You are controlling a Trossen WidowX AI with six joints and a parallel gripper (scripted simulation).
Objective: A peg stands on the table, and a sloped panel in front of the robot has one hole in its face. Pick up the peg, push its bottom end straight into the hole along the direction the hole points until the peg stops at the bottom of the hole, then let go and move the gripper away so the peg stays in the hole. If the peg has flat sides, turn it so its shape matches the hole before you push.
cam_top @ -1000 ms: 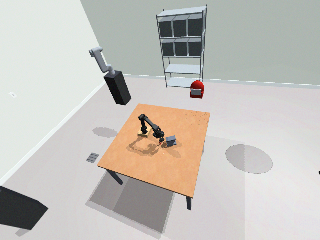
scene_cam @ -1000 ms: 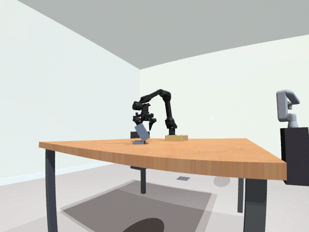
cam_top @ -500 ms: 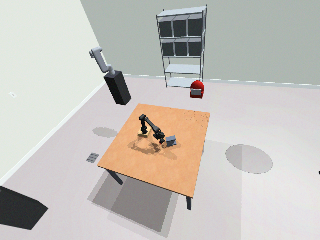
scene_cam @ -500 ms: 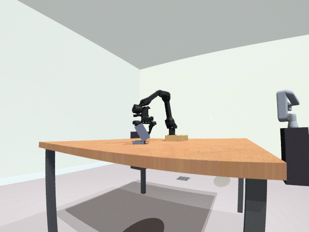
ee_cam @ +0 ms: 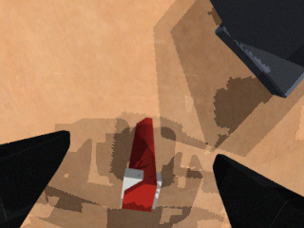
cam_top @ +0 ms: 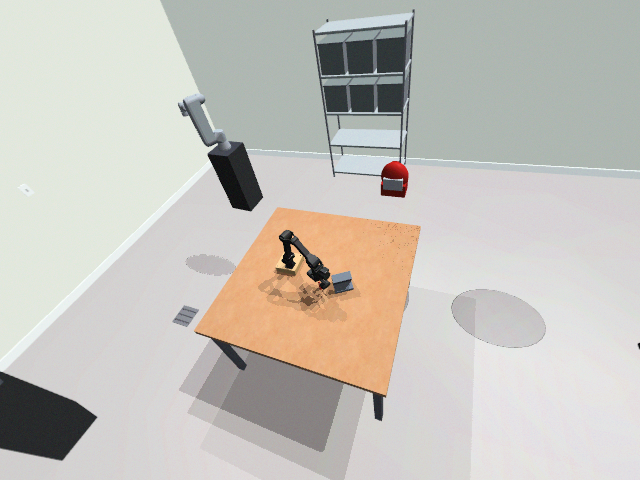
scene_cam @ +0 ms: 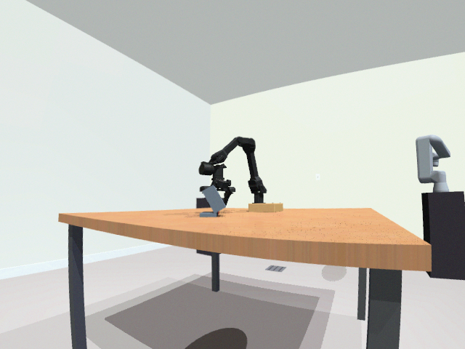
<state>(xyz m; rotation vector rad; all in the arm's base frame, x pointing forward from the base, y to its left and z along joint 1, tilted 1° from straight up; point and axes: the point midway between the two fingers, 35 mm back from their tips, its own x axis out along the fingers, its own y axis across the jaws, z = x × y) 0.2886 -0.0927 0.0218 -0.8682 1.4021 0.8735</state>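
The sloped panel lies 13 cm ahead of my gripper tip, 8 cm to the left of it and 3 cm above it. Round my gripper tip: red peg: 2 cm above.
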